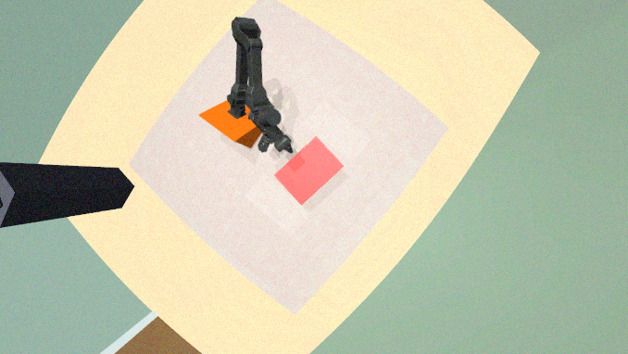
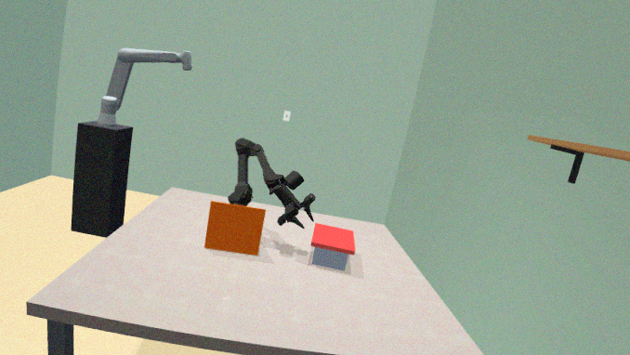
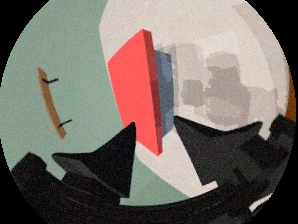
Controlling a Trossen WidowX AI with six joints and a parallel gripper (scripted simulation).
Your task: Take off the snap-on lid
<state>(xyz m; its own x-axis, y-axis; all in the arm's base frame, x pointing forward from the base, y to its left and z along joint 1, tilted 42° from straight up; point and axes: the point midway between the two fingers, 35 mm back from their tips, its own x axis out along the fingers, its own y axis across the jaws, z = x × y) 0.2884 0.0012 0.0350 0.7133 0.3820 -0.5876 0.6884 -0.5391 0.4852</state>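
Right now my gripper tip is 11 cm short of the red lid, 2 cm to the left of it and 3 cm above it. Round my gripper tip: storage box: 11 cm ahead, 2 cm to the right, 8 cm below.
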